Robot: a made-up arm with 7 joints.
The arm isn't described. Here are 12 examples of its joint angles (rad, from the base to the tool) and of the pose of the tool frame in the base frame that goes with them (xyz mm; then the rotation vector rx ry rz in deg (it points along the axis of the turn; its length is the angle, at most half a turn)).
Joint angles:
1: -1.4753 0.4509 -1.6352 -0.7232 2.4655 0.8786 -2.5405
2: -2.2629 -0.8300 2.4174 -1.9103 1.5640 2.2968 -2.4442
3: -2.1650 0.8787 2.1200 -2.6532 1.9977 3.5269 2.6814
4: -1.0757 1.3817 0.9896 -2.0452 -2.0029 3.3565 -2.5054
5: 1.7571 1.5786 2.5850 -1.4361 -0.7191 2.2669 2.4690
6: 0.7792 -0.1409 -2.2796 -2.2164 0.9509 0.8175 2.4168
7: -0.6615 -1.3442 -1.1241 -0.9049 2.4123 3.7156 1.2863
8: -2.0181 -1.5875 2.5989 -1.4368 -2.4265 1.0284 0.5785
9: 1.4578 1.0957 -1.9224 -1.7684 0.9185 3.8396 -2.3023
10: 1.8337 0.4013 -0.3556 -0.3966 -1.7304 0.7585 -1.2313
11: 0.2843 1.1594 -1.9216 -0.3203 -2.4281 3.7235 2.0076
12: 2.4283 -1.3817 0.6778 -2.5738 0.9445 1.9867 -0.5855
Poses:
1: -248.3 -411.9 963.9 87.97 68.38 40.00
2: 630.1 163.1 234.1 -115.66 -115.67 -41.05
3: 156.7 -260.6 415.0 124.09 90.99 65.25
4: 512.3 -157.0 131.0 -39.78 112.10 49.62
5: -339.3 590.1 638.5 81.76 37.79 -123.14
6: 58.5 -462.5 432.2 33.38 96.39 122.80
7: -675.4 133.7 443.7 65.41 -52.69 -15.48
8: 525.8 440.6 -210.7 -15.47 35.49 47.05
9: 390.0 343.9 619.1 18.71 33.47 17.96
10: -1.2 491.9 945.7 88.97 65.87 14.76
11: 696.2 5.0 518.1 60.93 54.22 26.40
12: -70.1 -245.7 572.0 14.34 -138.35 -5.31
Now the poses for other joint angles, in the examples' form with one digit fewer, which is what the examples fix.
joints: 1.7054 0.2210 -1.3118 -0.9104 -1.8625 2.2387 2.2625
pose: 318 362 916 -47.2 45.9 -150.4
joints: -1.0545 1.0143 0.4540 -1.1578 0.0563 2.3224 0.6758
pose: 569 -640 288 -111.0 108.9 -17.2
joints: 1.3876 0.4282 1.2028 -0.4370 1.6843 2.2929 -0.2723
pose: -92 505 933 -6.4 -34.6 65.0
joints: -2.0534 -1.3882 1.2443 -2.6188 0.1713 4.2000 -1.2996
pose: 410 113 378 33.9 53.4 -0.6
